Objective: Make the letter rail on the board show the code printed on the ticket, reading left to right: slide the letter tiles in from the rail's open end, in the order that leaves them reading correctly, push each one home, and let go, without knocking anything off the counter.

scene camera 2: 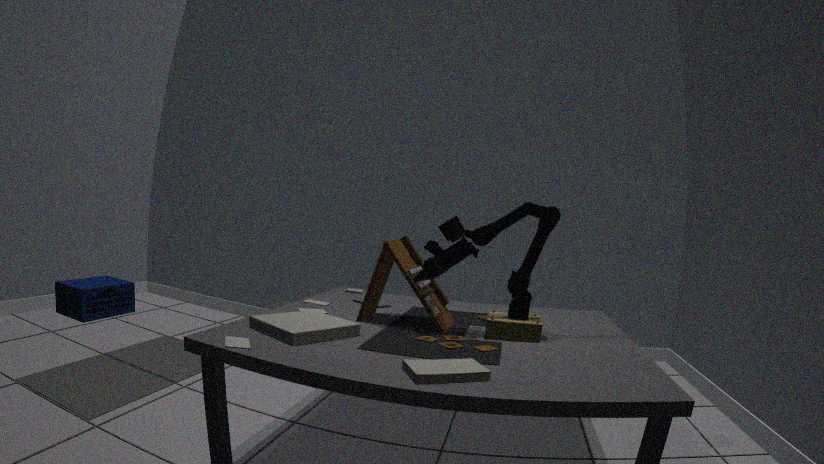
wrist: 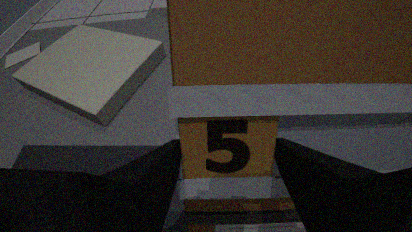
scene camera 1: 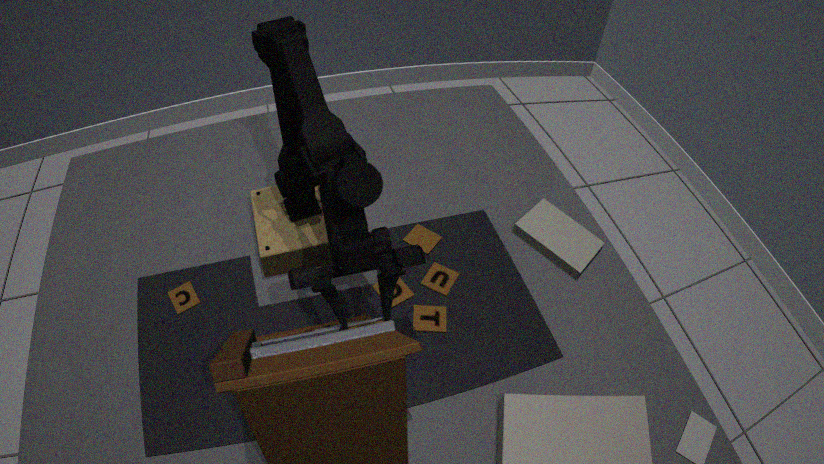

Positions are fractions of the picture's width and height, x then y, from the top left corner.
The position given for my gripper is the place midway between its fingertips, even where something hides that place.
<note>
In view: my gripper (scene camera 1: 0.45, 0.71) and a wooden easel board (scene camera 1: 0.41, 0.84).
My gripper also shows in the wrist view (wrist: 0.55, 0.63). The wooden easel board also shows in scene camera 2 (scene camera 2: 0.49, 0.54) and in the wrist view (wrist: 0.81, 0.34).
</note>
